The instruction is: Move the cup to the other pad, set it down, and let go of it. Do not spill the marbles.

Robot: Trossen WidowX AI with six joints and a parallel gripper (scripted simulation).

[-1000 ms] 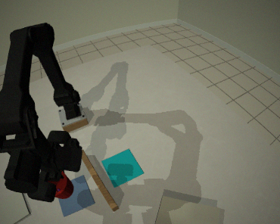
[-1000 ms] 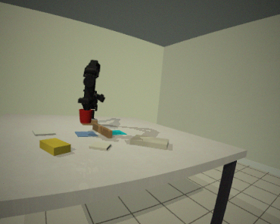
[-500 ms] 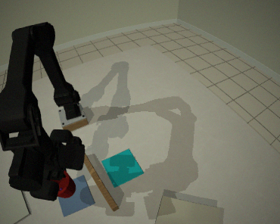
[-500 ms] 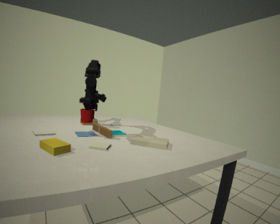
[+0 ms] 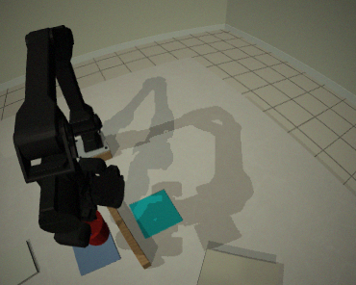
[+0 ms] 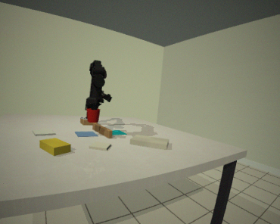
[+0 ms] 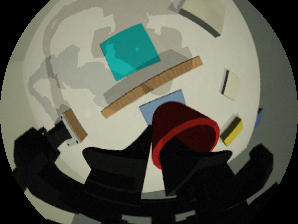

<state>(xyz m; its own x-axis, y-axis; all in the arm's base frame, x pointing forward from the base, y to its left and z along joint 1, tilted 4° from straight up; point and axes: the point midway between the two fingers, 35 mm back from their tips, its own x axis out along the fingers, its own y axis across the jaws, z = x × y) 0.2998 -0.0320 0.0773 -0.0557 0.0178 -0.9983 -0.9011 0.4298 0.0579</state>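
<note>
My gripper tip is 140 mm to the right of the teal pad, 110 mm above it and 10 mm past it. Also, from my gripper tip: small pale block 260 mm ahead, 100 mm below, 20 mm to the right; then wooden bar 90 mm below, 40 mm to the left, 10 mm ahead; then red cup 30 mm ahead, 20 mm to the right.
</note>
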